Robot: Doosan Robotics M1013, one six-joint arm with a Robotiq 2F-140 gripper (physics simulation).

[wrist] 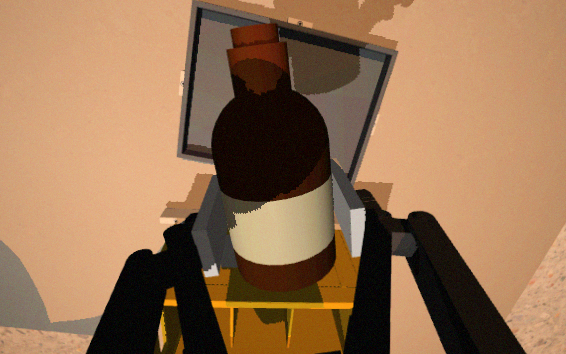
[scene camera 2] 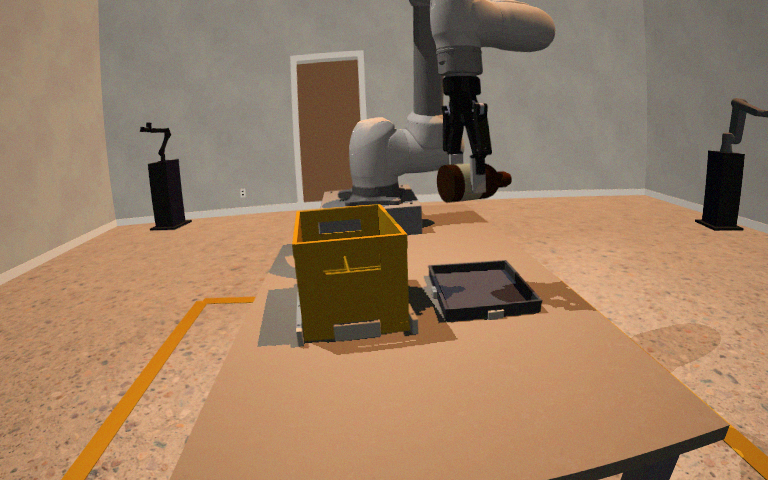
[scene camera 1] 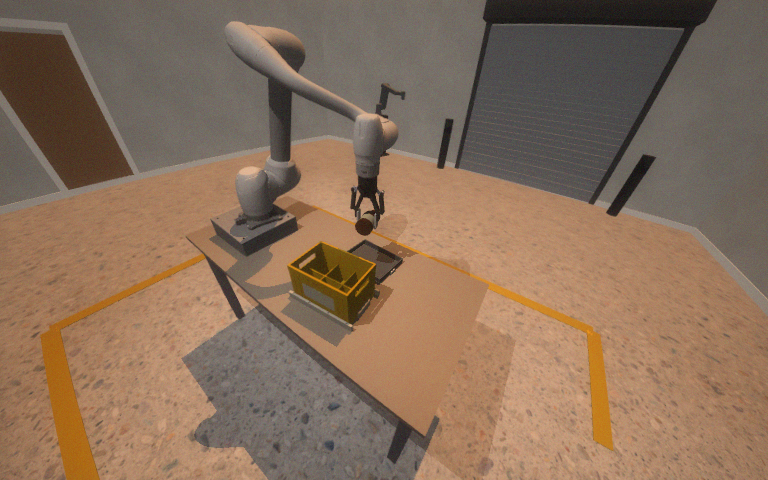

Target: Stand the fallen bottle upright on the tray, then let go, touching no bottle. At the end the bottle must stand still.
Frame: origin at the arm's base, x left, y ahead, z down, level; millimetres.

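Seen in the pictures: gripper, fingertip midpoint: (wrist: 277,185) (scene camera 2: 467,189); arm's base, origin of the base link: (scene camera 2: 376,198) (scene camera 1: 260,217).
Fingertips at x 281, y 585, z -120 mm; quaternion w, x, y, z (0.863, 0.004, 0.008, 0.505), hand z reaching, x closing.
Note:
Pixels of each thing's top centre, then the offset from my fingertips to it. Level surfaces: height alone.
- brown bottle, middle of its top: (wrist: 274,181) (scene camera 2: 478,163) (scene camera 1: 369,212) dx +23, dy -13, dz -53 mm
- dark tray, middle of its top: (wrist: 282,106) (scene camera 2: 480,281) (scene camera 1: 371,257) dx +28, dy +6, dz +192 mm
- tall yellow crate, middle of its top: (scene camera 2: 343,220) (scene camera 1: 332,264) dx -237, dy +78, dz +42 mm
- table, its level: dz +217 mm
A brown bottle (scene camera 1: 364,224) (scene camera 2: 451,182) (wrist: 278,231) with a cream label lies on its side in the air, roughly level. In scene camera 2 its neck points right and its base left. My gripper (scene camera 1: 368,219) (scene camera 2: 467,173) (wrist: 277,185) points down and is shut on the bottle around its label, one pad on each side. It holds the bottle well above the dark tray (scene camera 1: 398,266) (scene camera 2: 470,312) (wrist: 184,115), apart from it. The tray lies flat on the table. The bottle hides part of the tray in the wrist view.
A tall yellow crate (scene camera 1: 333,292) (scene camera 2: 351,288) (wrist: 320,304) with inner dividers stands beside the tray, held by low grey brackets. It is left of the tray in scene camera 2. The robot's grey base block (scene camera 1: 249,240) sits at one end of the table (scene camera 1: 407,350) (scene camera 2: 430,413).

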